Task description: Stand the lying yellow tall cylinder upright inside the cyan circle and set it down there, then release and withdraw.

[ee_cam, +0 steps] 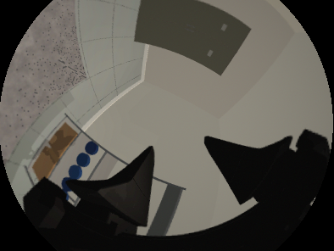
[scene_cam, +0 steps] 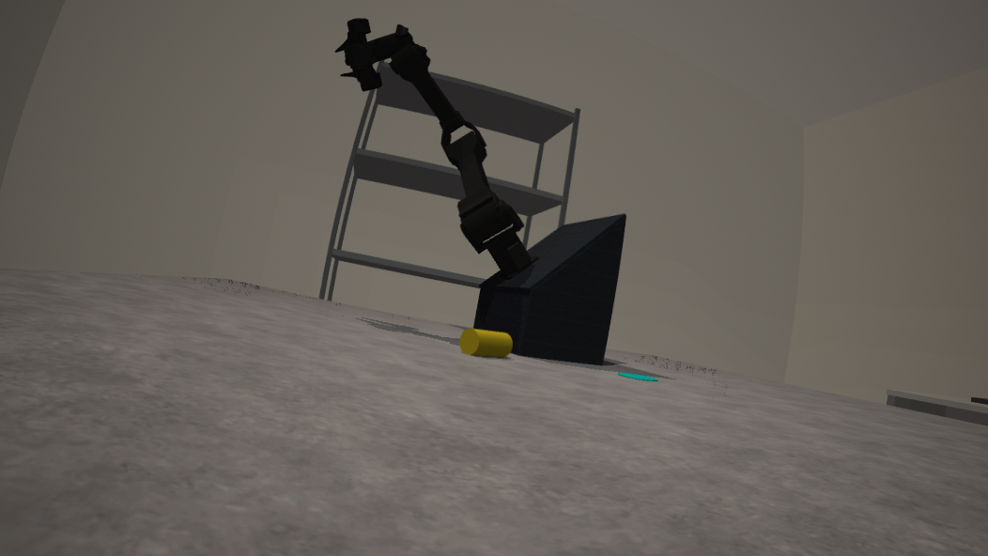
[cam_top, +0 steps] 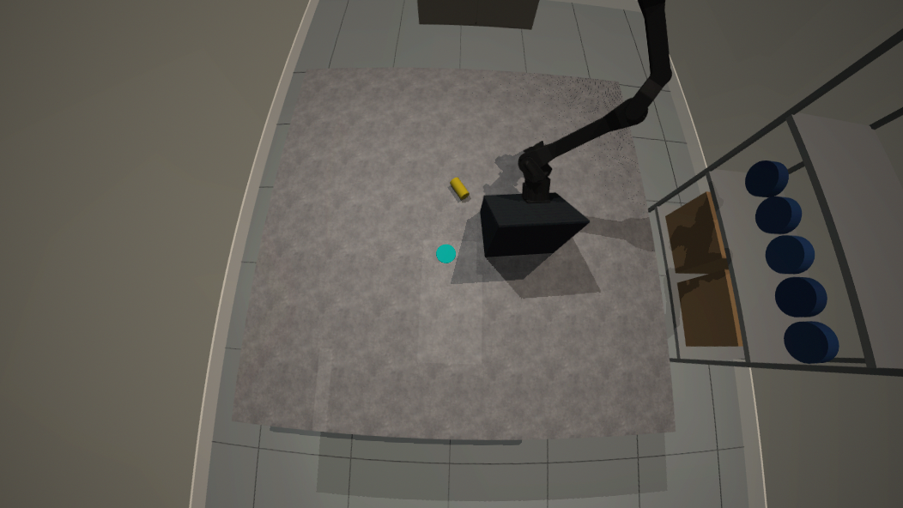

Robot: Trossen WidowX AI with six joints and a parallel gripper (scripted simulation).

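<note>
Right now my gripper tip is 57 cm above the yellow tall cylinder, 52 cm short of it and 33 cm to the right of it. The rest, counted from my gripper tip: cyan circle (58 cm below, 57 cm ahead, 55 cm to the left).
</note>
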